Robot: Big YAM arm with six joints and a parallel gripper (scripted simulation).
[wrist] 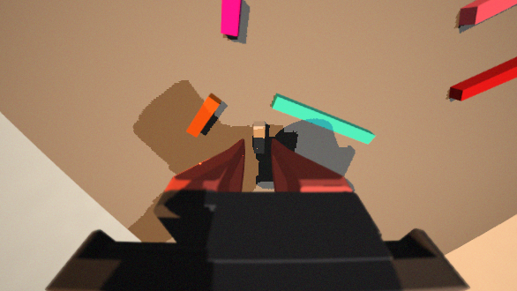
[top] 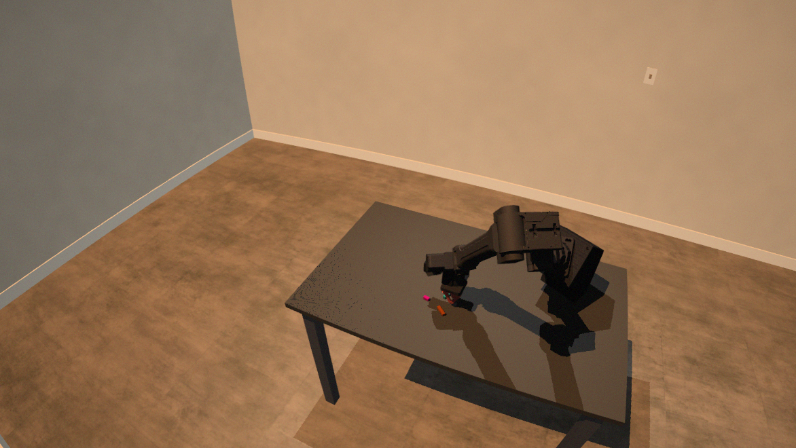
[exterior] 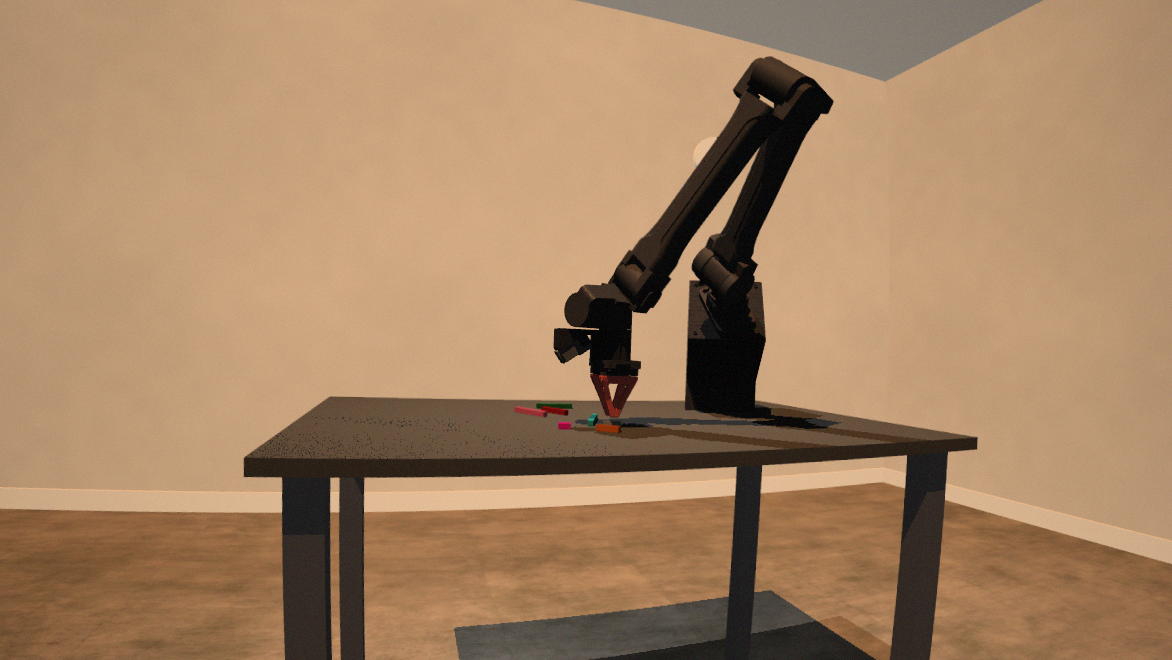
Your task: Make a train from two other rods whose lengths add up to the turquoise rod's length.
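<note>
Right now my hand is 20 mm above the grey rod. Round my hand: turquoise rod 50 mm to the right, 30 mm ahead, 20 mm below; orange rod 50 mm to the left, 20 mm below, 10 mm ahead; magenta rod 80 mm ahead, 40 mm to the left, 20 mm below.
</note>
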